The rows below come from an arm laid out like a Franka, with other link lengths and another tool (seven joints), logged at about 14 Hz.
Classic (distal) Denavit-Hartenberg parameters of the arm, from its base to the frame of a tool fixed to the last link. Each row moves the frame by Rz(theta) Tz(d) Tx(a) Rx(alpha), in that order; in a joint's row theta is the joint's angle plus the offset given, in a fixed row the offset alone. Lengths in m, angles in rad.
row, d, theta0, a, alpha
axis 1, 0.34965, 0.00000, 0.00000, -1.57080
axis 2, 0.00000, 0.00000, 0.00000, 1.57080
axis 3, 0.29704, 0.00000, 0.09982, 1.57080
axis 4, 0.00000, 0.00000, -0.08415, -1.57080
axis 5, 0.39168, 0.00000, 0.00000, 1.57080
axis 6, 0.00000, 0.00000, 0.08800, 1.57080
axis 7, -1.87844, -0.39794, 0.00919, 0.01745
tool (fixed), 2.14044, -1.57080, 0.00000, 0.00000
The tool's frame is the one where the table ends.
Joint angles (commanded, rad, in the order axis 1, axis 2, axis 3, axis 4, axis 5, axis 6, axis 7), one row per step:
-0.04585, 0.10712, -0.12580, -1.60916, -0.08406, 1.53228, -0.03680
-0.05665, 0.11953, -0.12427, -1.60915, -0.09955, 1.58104, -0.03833
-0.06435, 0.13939, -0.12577, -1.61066, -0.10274, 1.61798, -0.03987
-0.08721, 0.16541, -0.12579, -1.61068, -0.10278, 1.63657, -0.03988
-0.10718, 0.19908, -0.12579, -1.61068, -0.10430, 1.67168, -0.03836
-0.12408, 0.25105, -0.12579, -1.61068, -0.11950, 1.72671, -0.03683
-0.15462, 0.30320, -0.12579, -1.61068, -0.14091, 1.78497, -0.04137
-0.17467, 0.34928, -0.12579, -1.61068, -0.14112, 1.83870, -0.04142
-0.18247, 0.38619, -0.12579, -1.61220, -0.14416, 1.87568, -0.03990
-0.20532, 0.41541, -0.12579, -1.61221, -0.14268, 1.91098, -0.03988
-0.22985, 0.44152, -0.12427, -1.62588, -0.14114, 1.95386, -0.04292
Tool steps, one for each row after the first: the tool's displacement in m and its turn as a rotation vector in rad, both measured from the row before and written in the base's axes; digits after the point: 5 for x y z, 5 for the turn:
0.01192, -0.01123, -0.00541, -0.02179, -0.03267, -0.00035
0.00893, -0.00753, -0.01055, -0.00768, -0.01414, -0.00290
0.00290, -0.01408, -0.01441, -0.00138, 0.00782, -0.02064
0.00684, -0.01371, -0.01845, -0.00528, -0.00046, -0.01680
0.01011, -0.01632, -0.02902, -0.01979, 0.00170, -0.00699
0.00627, -0.02601, -0.02946, -0.02415, 0.00151, -0.01030
0.00687, -0.01452, -0.02646, -0.00485, -0.00599, -0.01074
0.00372, -0.00668, -0.02240, -0.00452, 0.00306, -0.00168
0.00123, -0.01505, -0.01709, -0.00163, -0.00543, -0.01723
-0.00234, -0.01427, -0.02079, 0.00138, -0.00251, -0.01400

